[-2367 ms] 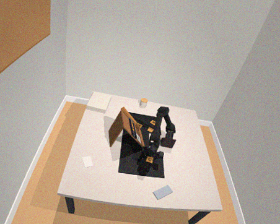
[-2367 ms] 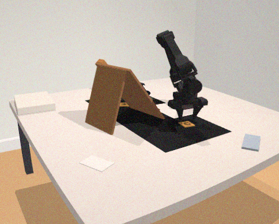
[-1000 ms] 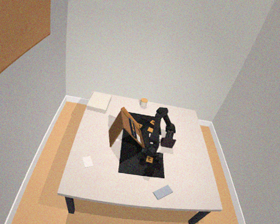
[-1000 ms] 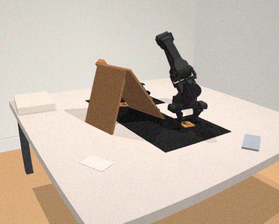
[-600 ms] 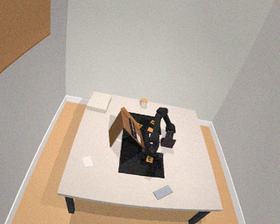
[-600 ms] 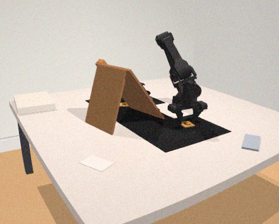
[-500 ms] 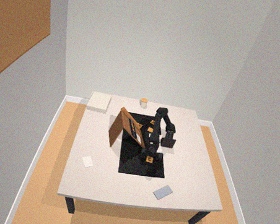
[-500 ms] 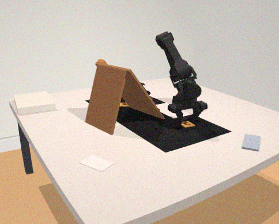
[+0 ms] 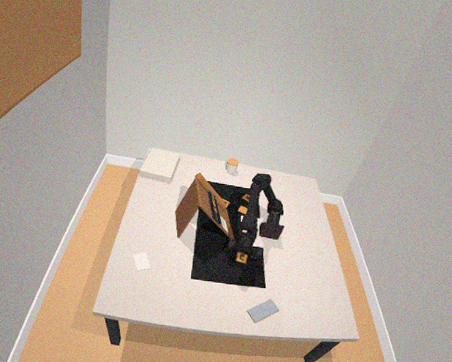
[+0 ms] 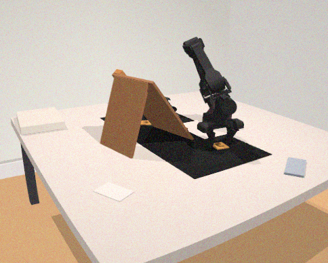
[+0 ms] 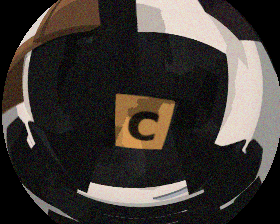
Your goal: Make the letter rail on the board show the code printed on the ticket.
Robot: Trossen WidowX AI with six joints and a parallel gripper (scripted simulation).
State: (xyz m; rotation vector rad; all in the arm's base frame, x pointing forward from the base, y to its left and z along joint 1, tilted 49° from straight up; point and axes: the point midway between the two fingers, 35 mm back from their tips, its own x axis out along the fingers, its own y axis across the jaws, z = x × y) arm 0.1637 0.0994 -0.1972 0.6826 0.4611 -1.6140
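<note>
Right now the letter tile marked c is right at my gripper tip. Also, from my gripper tip: black mat (210 mm to the right, 40 mm ahead); then white ticket (150 mm to the right, 130 mm ahead, 90 mm above); then blue-grey card (300 mm to the left, 110 mm behind).
</note>
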